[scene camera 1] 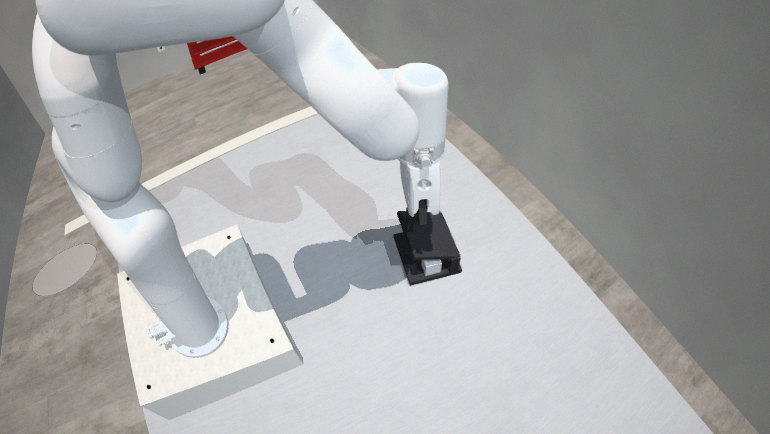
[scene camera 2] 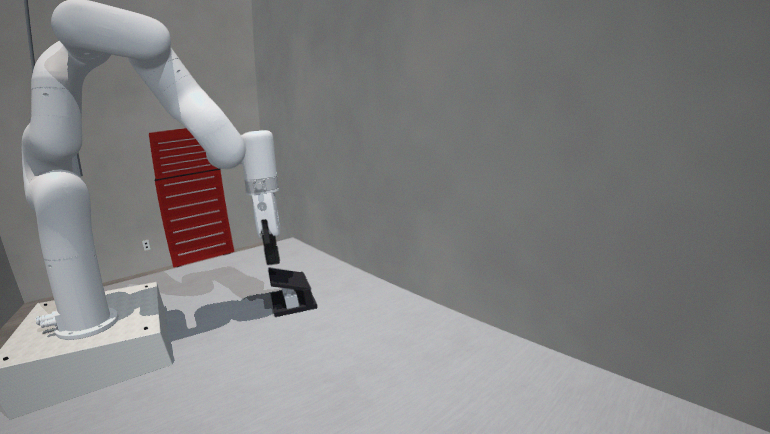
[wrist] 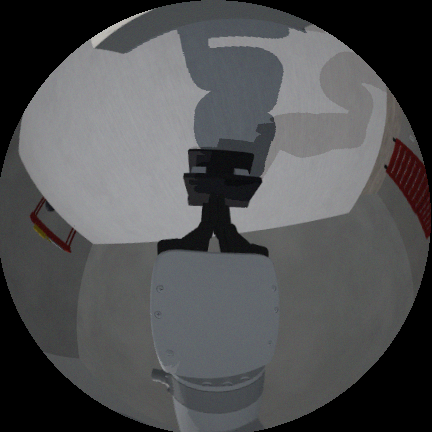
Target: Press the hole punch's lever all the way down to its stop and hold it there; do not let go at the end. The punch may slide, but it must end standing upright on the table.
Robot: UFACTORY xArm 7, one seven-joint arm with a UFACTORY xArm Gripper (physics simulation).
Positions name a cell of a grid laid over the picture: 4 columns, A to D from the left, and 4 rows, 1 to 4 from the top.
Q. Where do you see a black hole punch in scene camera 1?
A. At C3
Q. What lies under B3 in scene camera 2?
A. A black hole punch.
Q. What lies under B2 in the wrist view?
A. A black hole punch.
